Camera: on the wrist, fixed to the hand. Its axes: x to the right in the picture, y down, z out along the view.
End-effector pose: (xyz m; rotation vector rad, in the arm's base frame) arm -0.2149 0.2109 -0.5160 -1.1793 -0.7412 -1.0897
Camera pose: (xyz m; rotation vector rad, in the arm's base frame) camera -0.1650 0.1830 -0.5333 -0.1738 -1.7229 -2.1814
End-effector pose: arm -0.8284 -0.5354 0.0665 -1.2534 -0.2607 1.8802
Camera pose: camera -0.8344 -0.5690 0.0175 -0.5700 -0.7033 0.4768
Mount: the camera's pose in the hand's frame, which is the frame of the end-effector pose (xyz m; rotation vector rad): 0.0087 0.0524 -0.0273 0.2060 0.0885 -1.5500
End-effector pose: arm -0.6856 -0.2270 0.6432 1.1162 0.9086 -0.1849
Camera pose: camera -0.6658 -0.1773 0.6697 0.3642 1.6963 -1.5139
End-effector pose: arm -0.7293 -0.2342 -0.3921 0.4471 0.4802 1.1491
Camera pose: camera -0.7813 -0.2056 -0.3858 0.0897 0.7935 -0.3827
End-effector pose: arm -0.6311 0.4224 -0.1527 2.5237 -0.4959 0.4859
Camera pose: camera -0.6528 0.3934 -0.1052 2.2142 1.5064 0.0008
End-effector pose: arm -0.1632 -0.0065 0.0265 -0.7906 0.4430 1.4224
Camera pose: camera -0.2082 -0.0219 -0.0096 -0.7123 -0.0418 -0.1023
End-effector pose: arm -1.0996 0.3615 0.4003 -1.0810 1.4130 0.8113
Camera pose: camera -1.1578 0.3528 0.3903 -1.5987 0.3601 -0.4995
